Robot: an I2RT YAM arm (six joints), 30 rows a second.
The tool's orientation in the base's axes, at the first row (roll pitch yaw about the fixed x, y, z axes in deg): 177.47, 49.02, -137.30
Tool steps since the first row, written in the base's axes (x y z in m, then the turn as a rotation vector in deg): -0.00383, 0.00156, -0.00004, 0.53, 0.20, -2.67; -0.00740, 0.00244, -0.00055, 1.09, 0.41, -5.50; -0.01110, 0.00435, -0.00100, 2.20, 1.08, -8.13; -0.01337, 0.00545, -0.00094, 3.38, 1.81, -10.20; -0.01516, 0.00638, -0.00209, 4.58, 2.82, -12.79
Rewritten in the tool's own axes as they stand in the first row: 0.00118, 0.00380, -0.00113, 1.67, -0.31, 2.14; 0.00290, 0.00692, -0.00219, 3.44, -0.63, 4.40; 0.00417, 0.01086, -0.00280, 4.60, -1.01, 7.07; 0.00473, 0.01324, -0.00343, 5.27, -1.38, 9.44; 0.00605, 0.01512, -0.00311, 6.19, -1.58, 12.31
